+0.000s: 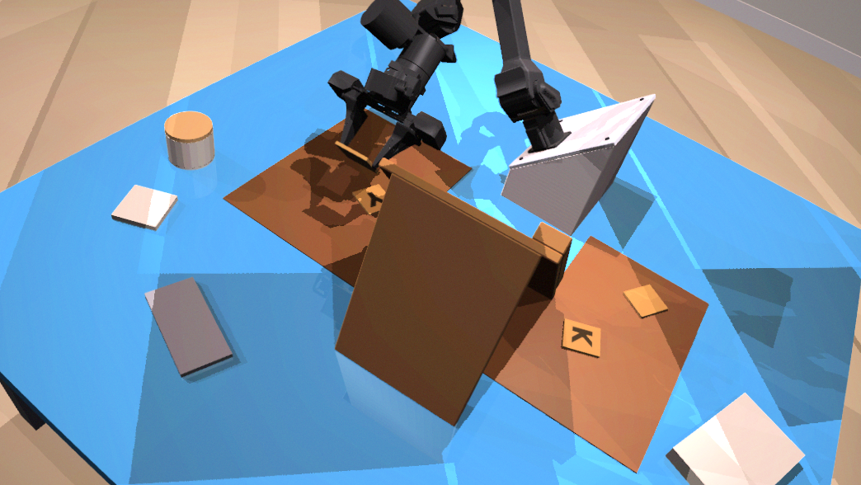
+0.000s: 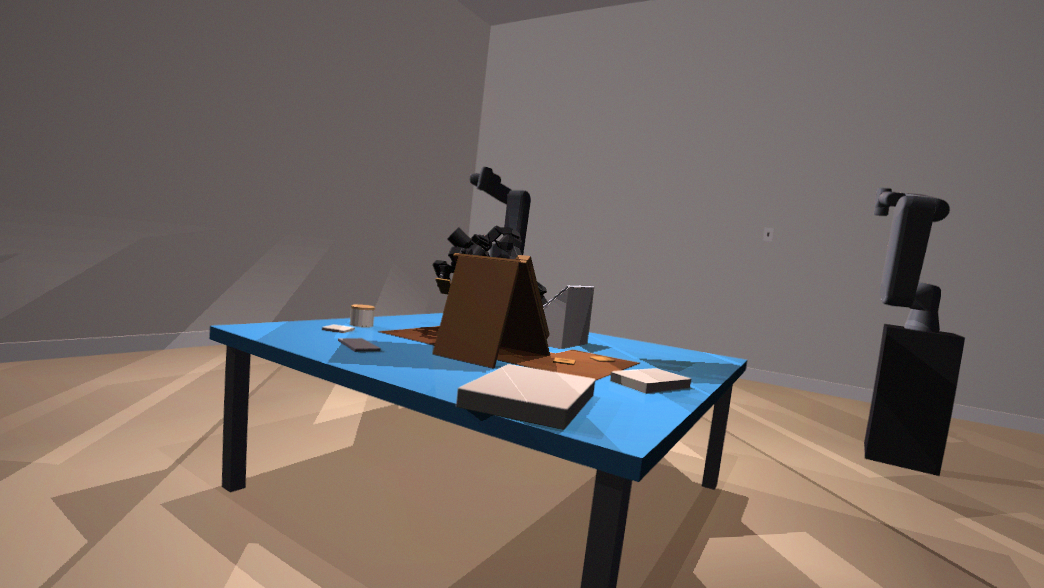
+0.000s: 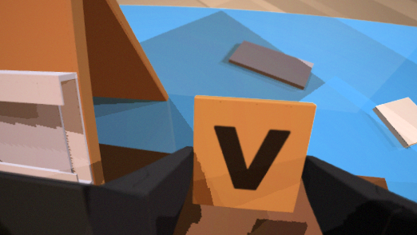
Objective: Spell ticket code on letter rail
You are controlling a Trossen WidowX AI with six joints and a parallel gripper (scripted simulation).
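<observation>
The white ticket is 70 mm behind my gripper tip, 160 mm to the left of it and 80 mm below it. From my gripper tip the other things lie so: grey card: 290 mm ahead, 40 mm to the right, 170 mm below; then brown mat: 170 mm behind, 170 mm to the left, 170 mm below; then white card: 190 mm ahead, 270 mm to the right, 170 mm below.
</observation>
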